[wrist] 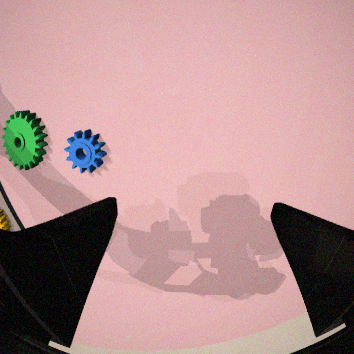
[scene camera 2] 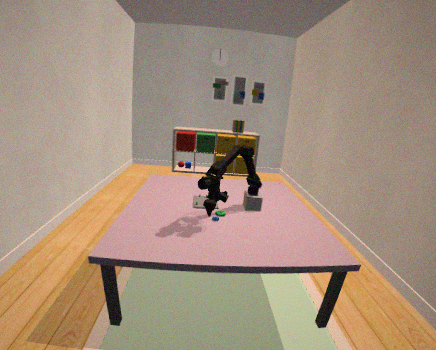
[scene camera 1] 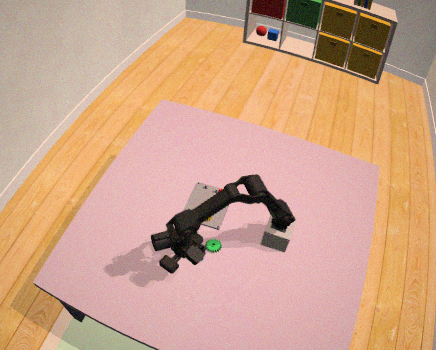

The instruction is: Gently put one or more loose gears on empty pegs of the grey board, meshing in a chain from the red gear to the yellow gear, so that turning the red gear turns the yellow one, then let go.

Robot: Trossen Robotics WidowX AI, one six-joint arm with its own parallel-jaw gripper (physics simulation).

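Places are measured from the arm's base along level axes (x right, y ahead, z up), in metres.
Pixels of known places: gripper, between the fingertips: (wrist: 198,208) (scene camera 2: 211,213) (scene camera 1: 180,262); arm's base, origin of its link: (scene camera 2: 252,193) (scene camera 1: 280,223).
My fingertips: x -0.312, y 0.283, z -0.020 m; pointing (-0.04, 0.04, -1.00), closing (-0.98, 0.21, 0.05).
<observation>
For each thing: its top centre in the pictures, then the offset to it from my fingertips. "pt": a spot on its surface instead. Level surfaces: height alone.
- grey board, centre of its top: (scene camera 1: 208,201) (scene camera 2: 205,198) dy +0.042, dx +0.349, dz -0.055 m
- red gear, a spot on its surface: (scene camera 1: 220,190) pt dy +0.019, dx +0.433, dz -0.063 m
- yellow gear, centre of its top: (scene camera 1: 205,214) dy +0.024, dx +0.286, dz -0.060 m
- loose green gear, centre of its top: (wrist: 17,141) (scene camera 1: 213,244) (scene camera 2: 220,212) dy -0.063, dx +0.167, dz -0.069 m
- smaller loose blue gear, centre of its top: (wrist: 80,153) (scene camera 2: 215,217) dy -0.032, dx +0.091, dz -0.069 m
- pink table top, height of its surface: dz -0.086 m
The grey board (scene camera 1: 200,196) (scene camera 2: 199,203) lies on the table, partly behind the arm. Small pegs show near its far edge. A bit of the red gear (scene camera 1: 220,190) and a bit of the yellow gear (scene camera 1: 208,219) (wrist: 3,220) show on it. The loose green gear (scene camera 1: 213,245) (scene camera 2: 220,213) (wrist: 31,140) lies flat on the table. The smaller loose blue gear (scene camera 2: 215,218) (wrist: 89,151) lies flat beside it, mostly hidden by a finger in scene camera 1. My gripper (scene camera 1: 182,260) (wrist: 198,208) is open and empty, above the table; both gears lie left of the fingertip gap in the wrist view.
The pink table top (scene camera 1: 310,280) (scene camera 2: 280,240) carries the arm's grey base block (scene camera 1: 276,240) (scene camera 2: 253,202), right of the gears. The arm arches over the board. A shelf unit (scene camera 1: 245,22) (scene camera 2: 173,150) stands against the far wall, away from the table.
</observation>
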